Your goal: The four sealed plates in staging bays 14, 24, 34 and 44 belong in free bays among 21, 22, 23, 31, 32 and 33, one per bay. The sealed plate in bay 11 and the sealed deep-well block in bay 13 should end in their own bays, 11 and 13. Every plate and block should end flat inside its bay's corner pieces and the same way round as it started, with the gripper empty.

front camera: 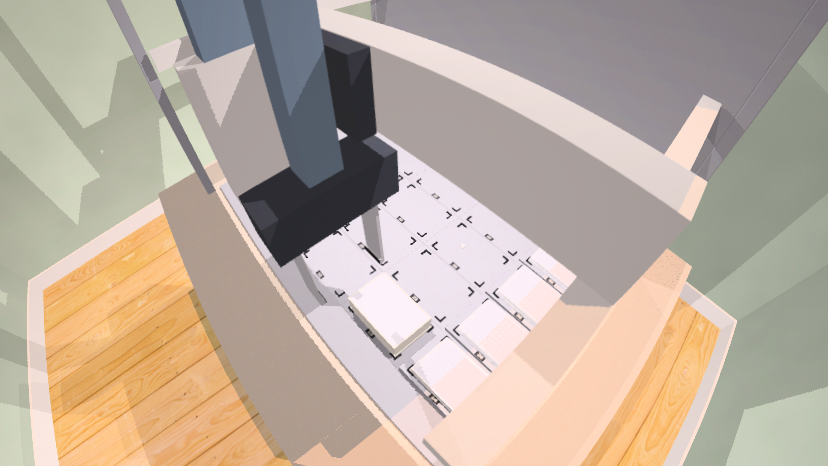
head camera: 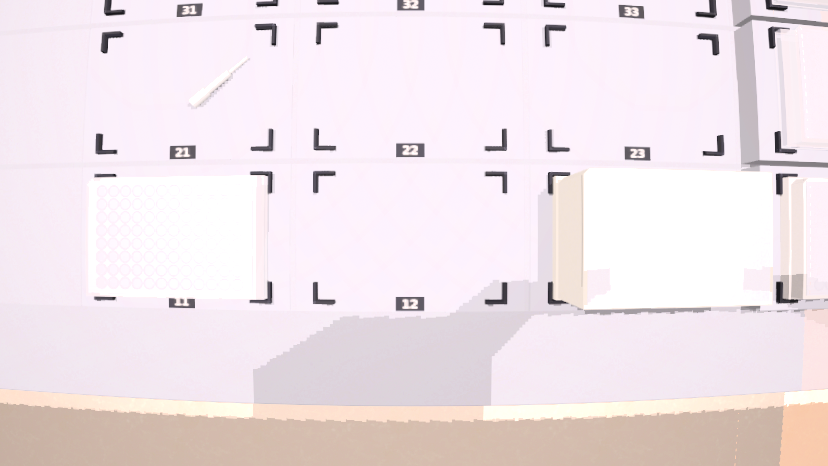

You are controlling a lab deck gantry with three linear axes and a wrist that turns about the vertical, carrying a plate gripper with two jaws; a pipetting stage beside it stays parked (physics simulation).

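Frame: origin at the robot's base, x left, y back, z up, level; metres.
Seen in the pictures: gripper, fingertip midpoint: [front camera: 346,275]; robot's base, link origin: [head camera: 101,295].
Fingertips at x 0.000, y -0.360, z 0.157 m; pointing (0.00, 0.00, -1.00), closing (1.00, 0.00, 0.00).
Note:
Pixels of each thing's top centre, then the offset from my fingertips to it. "spot": a spot on its surface instead.
- sealed deep-well block, top centre: [head camera: 683,238] [front camera: 388,308] dz -0.115, dx +0.043, dy -0.032 m
- bay 11 plate, top centre: [head camera: 167,237] dz -0.142, dx +0.043, dy +0.296 m
- bay 14, surface spot: [head camera: 815,231] [front camera: 435,354] spot: dz -0.128, dx +0.047, dy -0.143 m
- bay 24, surface spot: [head camera: 811,86] spot: dz -0.128, dx +0.147, dy -0.144 m
- bay 34, surface spot: [front camera: 524,289] spot: dz -0.128, dx +0.254, dy -0.170 m
- bay 44, surface spot: [front camera: 544,260] spot: dz -0.128, dx +0.338, dy -0.160 m
- thin white stick-like piece, top centre: [head camera: 216,77] dz -0.149, dx +0.154, dy +0.268 m
- small round white thing, top centre: [front camera: 462,245] dz -0.153, dx +0.258, dy -0.010 m
My gripper [front camera: 353,283] stands over the bay 12 area, jaws apart with nothing between them; its exact height is unclear, and it does not show in the head view. The sealed deep-well block [front camera: 389,309] [head camera: 677,237] sits upright in bay 13, to the right of the jaws. The bay 11 plate [head camera: 173,237] lies flat at its corner pieces; the gantry hides it in the front view. Pale sealed plates lie in bay 14 [front camera: 443,367] [head camera: 815,231], bay 24 [front camera: 492,324] [head camera: 811,86], bay 34 [front camera: 524,289] and bay 44 [front camera: 544,260], partly hidden in the front view.
A thin white stick-like piece [head camera: 217,83] lies slanted in bay 21. A small round white thing [front camera: 462,245] lies in bay 33. A pale column [front camera: 240,115] hangs behind the gripper. A grey-brown beam [front camera: 509,144] crosses above the deck, and walls edge it.

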